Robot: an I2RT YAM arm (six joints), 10 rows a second.
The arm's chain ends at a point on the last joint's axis. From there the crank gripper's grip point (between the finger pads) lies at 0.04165 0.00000 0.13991 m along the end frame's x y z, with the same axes.
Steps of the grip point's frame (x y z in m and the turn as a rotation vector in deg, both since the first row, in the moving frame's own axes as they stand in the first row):
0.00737, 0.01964, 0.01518, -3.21, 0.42, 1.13
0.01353, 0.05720, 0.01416, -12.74, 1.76, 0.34
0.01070, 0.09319, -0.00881, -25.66, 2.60, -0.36
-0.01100, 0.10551, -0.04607, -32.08, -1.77, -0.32
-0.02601, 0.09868, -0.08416, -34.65, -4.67, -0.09
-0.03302, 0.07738, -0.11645, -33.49, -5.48, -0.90
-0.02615, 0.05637, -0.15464, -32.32, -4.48, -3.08
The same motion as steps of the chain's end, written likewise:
0.00643, 0.01098, 0.01573, -3.21, 0.42, 1.13
0.00938, 0.02623, 0.01897, -12.74, 1.76, 0.34
0.00441, 0.03331, 0.00690, -25.66, 2.60, -0.36
-0.00709, 0.03107, -0.02593, -32.08, -1.77, -0.32
-0.01523, 0.01828, -0.06212, -34.65, -4.67, -0.09
-0.02084, -0.00031, -0.09656, -33.49, -5.48, -0.90
-0.01768, -0.01738, -0.13626, -32.32, -4.48, -3.08

